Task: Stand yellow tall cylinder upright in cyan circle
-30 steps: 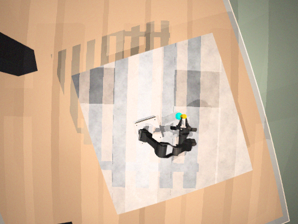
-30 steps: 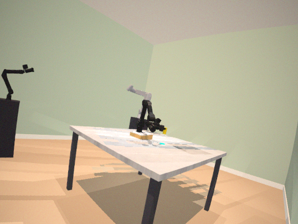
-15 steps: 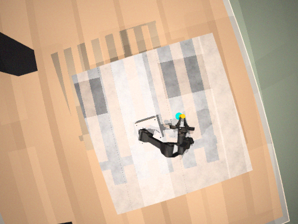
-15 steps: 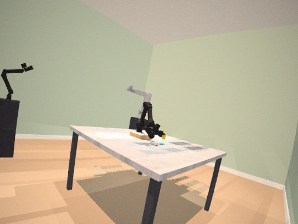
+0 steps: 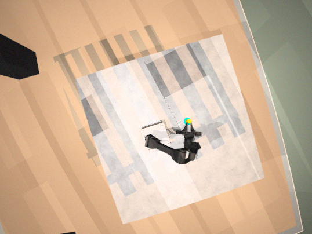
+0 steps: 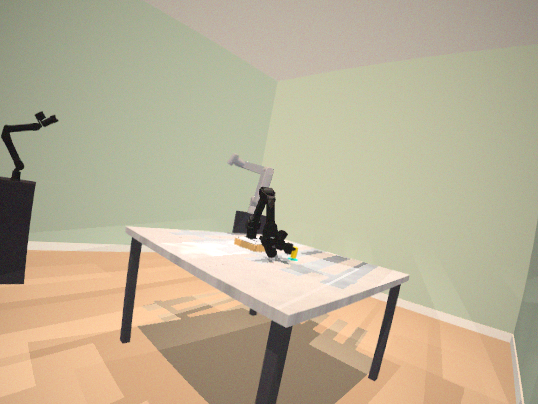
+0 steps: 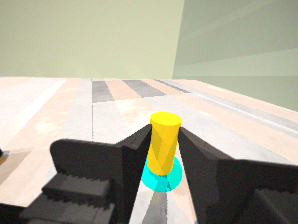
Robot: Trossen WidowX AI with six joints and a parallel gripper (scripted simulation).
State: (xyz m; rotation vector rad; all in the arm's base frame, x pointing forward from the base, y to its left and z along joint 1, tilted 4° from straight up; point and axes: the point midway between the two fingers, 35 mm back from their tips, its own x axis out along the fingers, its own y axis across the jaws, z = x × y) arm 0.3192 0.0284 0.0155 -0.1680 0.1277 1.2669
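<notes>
My gripper tip is 2 cm above the yellow cylinder. From my gripper tip the other things lie so: cyan circle: 6 cm below.
</notes>
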